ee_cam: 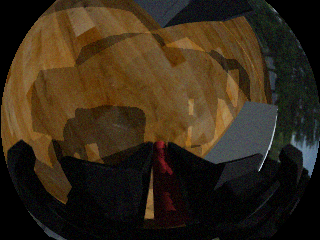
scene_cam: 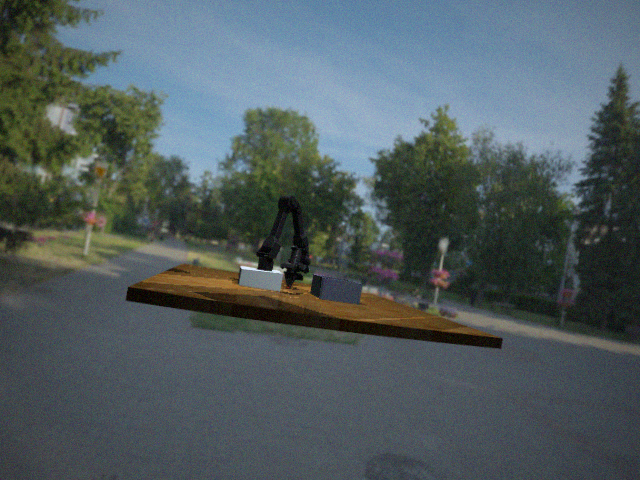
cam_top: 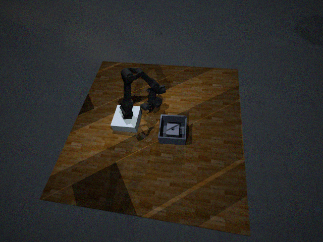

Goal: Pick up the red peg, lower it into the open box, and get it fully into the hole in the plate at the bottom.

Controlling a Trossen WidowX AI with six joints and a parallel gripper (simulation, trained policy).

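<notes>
The light plate lies 190 mm ahead of my gripper tip, 180 mm to the right of it and 40 mm above it. From my gripper tip the other things lie so: red peg (10 mm to the left, 30 mm above); then grey box (190 mm ahead, 180 mm to the right, 20 mm above).
</notes>
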